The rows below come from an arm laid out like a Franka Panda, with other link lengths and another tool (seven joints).
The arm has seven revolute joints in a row. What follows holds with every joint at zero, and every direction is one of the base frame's.
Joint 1 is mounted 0.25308 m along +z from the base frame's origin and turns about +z.
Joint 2 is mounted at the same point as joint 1 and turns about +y.
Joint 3 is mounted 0.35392 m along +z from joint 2 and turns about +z.
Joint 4 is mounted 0.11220 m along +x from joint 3 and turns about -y.
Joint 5 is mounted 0.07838 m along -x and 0.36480 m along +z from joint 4 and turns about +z.
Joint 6 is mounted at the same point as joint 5 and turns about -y.
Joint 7 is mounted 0.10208 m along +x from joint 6 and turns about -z.
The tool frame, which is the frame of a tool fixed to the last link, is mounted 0.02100 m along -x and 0.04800 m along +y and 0.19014 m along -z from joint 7; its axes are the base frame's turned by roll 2.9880, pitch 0.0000 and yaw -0.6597 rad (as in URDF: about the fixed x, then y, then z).
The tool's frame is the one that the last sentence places.
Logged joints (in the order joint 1, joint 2, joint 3, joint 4, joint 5, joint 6, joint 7), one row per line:
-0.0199 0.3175 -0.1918 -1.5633 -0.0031 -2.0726 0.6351
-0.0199 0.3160 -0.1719 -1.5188 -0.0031 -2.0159 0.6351
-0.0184 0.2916 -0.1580 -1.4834 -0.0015 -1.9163 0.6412
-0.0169 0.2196 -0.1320 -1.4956 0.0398 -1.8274 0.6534
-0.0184 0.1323 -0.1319 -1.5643 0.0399 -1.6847 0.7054
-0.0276 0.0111 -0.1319 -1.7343 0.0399 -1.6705 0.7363
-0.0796 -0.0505 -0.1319 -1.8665 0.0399 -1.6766 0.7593
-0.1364 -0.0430 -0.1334 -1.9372 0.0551 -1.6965 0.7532
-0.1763 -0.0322 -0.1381 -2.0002 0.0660 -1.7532 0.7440
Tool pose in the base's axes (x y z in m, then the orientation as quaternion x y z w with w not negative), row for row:
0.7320 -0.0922 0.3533 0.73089 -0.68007 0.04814 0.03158
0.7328 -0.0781 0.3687 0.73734 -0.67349 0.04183 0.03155
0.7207 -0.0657 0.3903 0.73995 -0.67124 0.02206 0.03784
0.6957 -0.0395 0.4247 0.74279 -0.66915 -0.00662 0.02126
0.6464 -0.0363 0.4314 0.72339 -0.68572 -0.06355 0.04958
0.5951 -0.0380 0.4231 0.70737 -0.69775 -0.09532 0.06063
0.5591 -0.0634 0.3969 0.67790 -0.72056 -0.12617 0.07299
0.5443 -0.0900 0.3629 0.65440 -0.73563 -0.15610 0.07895
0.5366 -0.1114 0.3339 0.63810 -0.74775 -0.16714 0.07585
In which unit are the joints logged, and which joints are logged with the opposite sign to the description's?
The joints are logged in radians. Opposite sign: joint 6.
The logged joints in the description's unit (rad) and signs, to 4 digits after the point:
-0.0199 0.3175 -0.1918 -1.5633 -0.0031 2.0726 0.6351
-0.0199 0.3160 -0.1719 -1.5188 -0.0031 2.0159 0.6351
-0.0184 0.2916 -0.1580 -1.4834 -0.0015 1.9163 0.6412
-0.0169 0.2196 -0.1320 -1.4956 0.0398 1.8274 0.6534
-0.0184 0.1323 -0.1319 -1.5643 0.0399 1.6847 0.7054
-0.0276 0.0111 -0.1319 -1.7343 0.0399 1.6705 0.7363
-0.0796 -0.0505 -0.1319 -1.8665 0.0399 1.6766 0.7593
-0.1364 -0.0430 -0.1334 -1.9372 0.0551 1.6965 0.7532
-0.1763 -0.0322 -0.1381 -2.0002 0.0660 1.7532 0.7440

